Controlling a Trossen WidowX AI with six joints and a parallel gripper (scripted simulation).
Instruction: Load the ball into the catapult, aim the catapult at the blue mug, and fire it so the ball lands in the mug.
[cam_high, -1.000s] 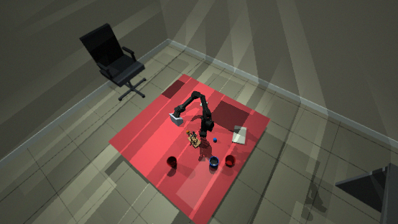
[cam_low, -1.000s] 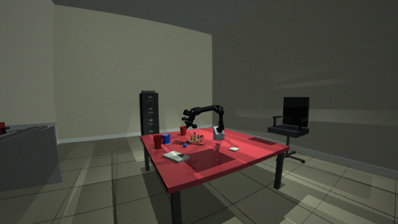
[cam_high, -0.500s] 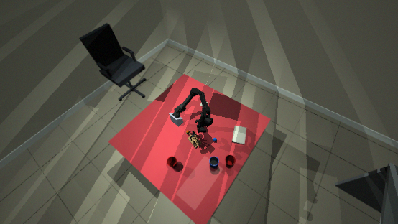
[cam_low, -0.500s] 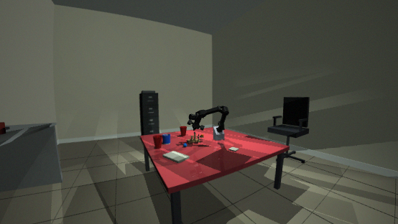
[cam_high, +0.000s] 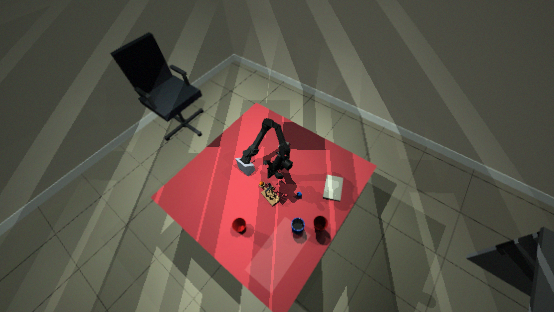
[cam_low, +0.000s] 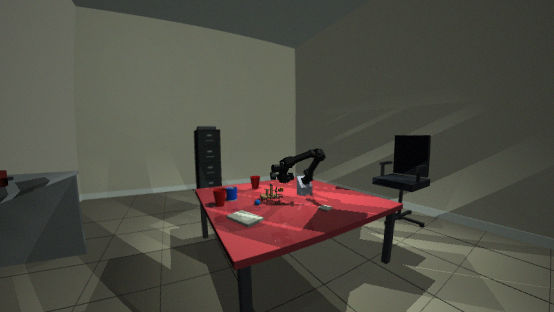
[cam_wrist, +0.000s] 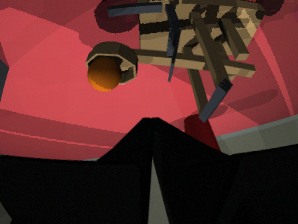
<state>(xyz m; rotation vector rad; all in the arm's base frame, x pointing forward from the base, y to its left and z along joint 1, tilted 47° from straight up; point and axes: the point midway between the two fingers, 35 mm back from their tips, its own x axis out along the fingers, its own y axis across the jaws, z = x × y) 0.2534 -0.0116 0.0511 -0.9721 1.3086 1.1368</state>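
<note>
Right now my gripper tip is 70 mm above the orange ball, 40 mm to the left of it and 40 mm past it. Also, from my gripper tip: wooden catapult: 80 mm below, 30 mm to the right, 30 mm ahead; then blue mug: 380 mm ahead, 110 mm to the right, 100 mm below; then blue ball: 230 mm ahead, 110 mm below, 90 mm to the left.
</note>
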